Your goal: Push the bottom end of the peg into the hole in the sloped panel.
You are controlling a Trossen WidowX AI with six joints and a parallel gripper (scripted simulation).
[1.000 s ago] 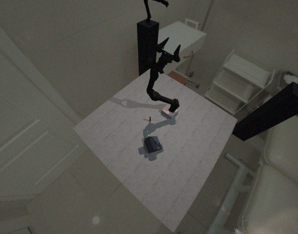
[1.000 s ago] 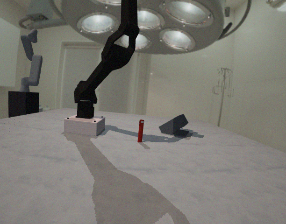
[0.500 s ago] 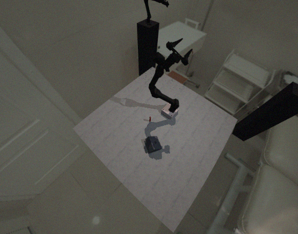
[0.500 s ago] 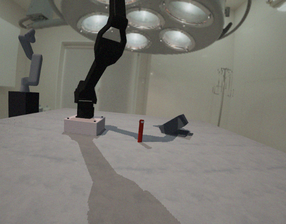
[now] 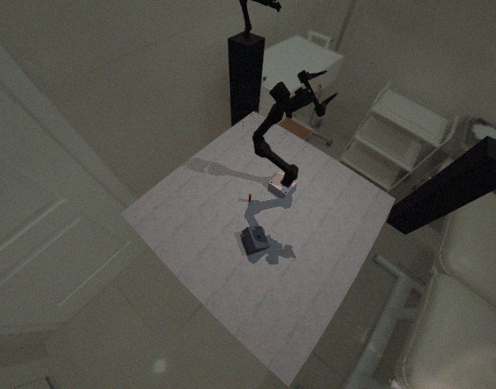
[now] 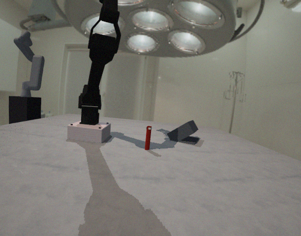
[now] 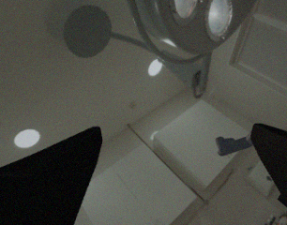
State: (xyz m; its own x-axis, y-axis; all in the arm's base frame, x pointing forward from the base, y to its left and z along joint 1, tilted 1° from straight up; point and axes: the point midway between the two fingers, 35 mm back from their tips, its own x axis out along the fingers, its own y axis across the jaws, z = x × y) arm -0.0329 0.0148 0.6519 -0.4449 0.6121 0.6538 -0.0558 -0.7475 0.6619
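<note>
Now: gripper tip 280 mm short of the red peg, 140 mm to the left of it and 670 mm above it. The rest, counted from my gripper tip: sloped dark grey panel: 460 mm ahead, 40 mm to the left, 690 mm below.
</note>
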